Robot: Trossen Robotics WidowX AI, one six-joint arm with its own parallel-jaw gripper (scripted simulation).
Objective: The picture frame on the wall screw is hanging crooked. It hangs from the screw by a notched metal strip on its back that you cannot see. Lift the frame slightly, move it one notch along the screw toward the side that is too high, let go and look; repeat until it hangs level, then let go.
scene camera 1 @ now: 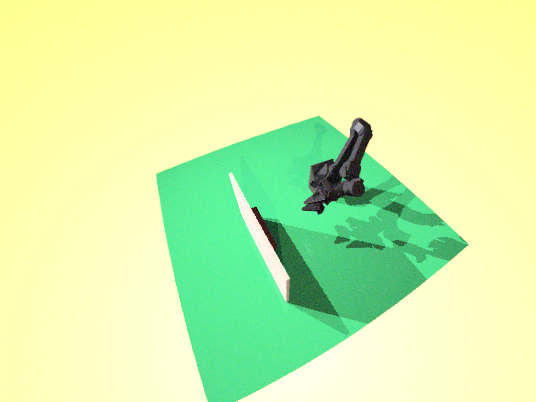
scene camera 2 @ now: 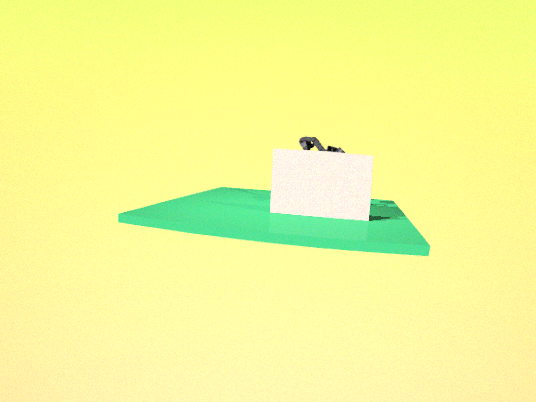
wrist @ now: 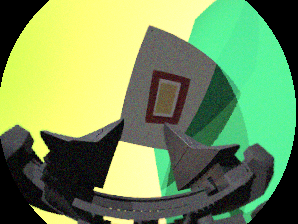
Scene:
same spot on wall panel: (scene camera 2: pixel 325 184) = (scene camera 1: pixel 258 241)

